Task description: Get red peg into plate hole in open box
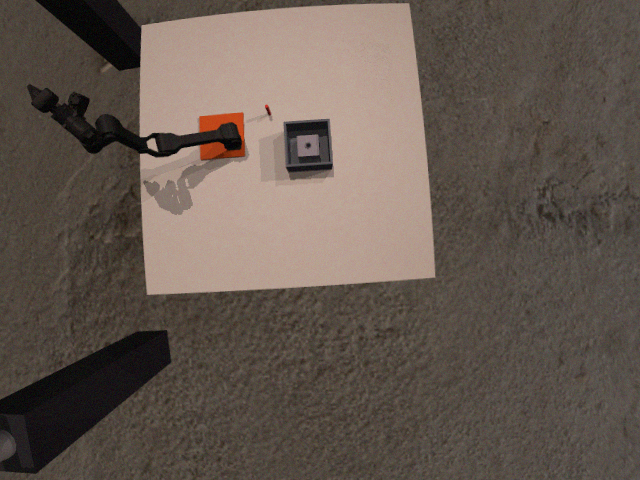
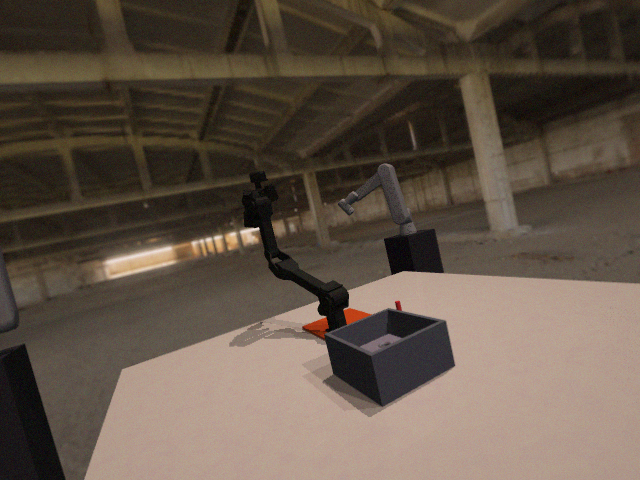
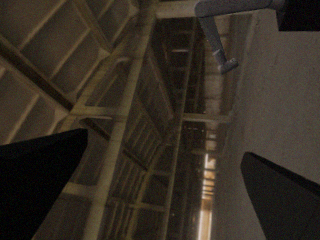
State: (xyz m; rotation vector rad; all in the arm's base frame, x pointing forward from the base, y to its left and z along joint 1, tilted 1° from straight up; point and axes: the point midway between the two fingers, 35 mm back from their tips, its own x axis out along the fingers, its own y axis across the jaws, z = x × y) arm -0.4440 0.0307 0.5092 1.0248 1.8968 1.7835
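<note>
Right now the red peg is 63 cm ahead of my gripper tip, 7 cm to the left of it and 49 cm below it. The rest, counted from my gripper tip: light grey plate (79 cm ahead, 11 cm to the right, 49 cm below); then dark grey box (79 cm ahead, 11 cm to the right, 51 cm below).
</note>
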